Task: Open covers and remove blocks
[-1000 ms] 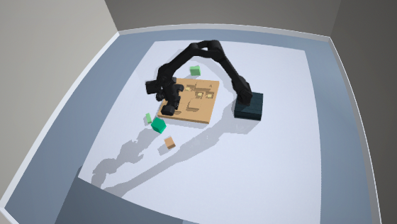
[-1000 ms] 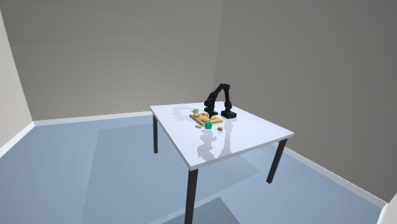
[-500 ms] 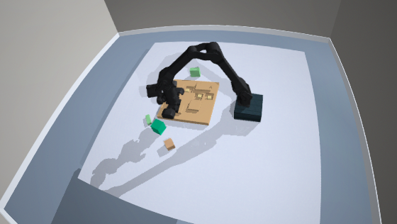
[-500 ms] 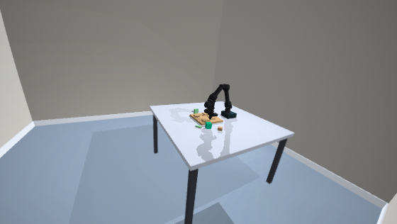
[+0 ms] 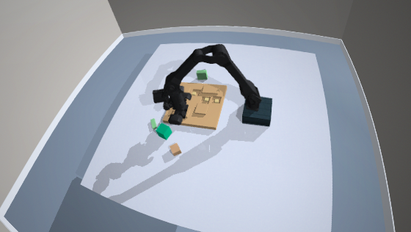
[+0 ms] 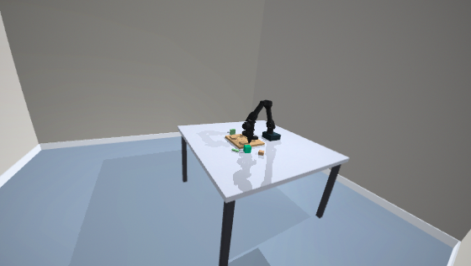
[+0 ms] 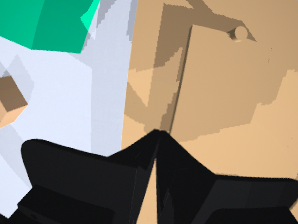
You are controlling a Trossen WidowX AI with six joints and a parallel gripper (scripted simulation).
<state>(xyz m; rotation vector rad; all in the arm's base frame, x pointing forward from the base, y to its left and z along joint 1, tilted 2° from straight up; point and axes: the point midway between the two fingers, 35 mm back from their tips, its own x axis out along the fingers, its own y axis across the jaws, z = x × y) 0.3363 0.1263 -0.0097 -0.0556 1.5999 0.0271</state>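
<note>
The tan puzzle board lies 2 cm behind my gripper tip, 13 cm to the right of it and 1 cm below it. From my gripper tip the other things lie so: tan cube: 2 cm behind, 18 cm to the left, 1 cm below; light green bar: 17 cm ahead, 6 cm to the left, 2 cm below; green cube: 8 cm ahead, 10 cm to the left.
</note>
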